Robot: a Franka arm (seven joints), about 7 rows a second.
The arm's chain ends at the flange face. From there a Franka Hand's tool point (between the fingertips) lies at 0.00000 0.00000 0.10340 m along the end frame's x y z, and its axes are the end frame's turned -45 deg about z.
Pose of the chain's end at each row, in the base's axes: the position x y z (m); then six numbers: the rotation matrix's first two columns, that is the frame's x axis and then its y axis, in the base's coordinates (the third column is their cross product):
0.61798, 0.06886, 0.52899, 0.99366, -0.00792, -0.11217, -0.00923, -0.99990, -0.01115
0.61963, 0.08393, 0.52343, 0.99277, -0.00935, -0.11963, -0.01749, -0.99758, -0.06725
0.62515, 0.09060, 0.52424, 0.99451, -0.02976, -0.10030, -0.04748, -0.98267, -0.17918
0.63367, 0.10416, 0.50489, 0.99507, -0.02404, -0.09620, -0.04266, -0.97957, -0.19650
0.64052, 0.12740, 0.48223, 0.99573, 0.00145, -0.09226, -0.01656, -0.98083, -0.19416
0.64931, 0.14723, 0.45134, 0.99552, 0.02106, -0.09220, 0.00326, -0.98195, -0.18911
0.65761, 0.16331, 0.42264, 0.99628, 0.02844, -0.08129, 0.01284, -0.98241, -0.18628
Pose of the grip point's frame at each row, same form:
0.60639, 0.07011, 0.42625, 0.70915, 0.70144, -0.07143, 0.69610, -0.71264, -0.08720
0.60736, 0.09105, 0.42101, 0.71436, 0.69878, -0.03704, 0.68963, -0.71201, -0.13214
0.61551, 0.10952, 0.42304, 0.73680, 0.67381, 0.05578, 0.66965, -0.71590, -0.19762
0.62441, 0.12480, 0.40400, 0.73379, 0.67566, 0.07092, 0.67346, -0.70966, -0.20697
0.63113, 0.14755, 0.38125, 0.71580, 0.69458, 0.07205, 0.69238, -0.69253, -0.20253
0.63954, 0.16667, 0.35025, 0.70163, 0.70924, 0.06853, 0.70624, -0.67945, -0.19892
0.64880, 0.18239, 0.32140, 0.69540, 0.71478, 0.07424, 0.71356, -0.67456, -0.18920

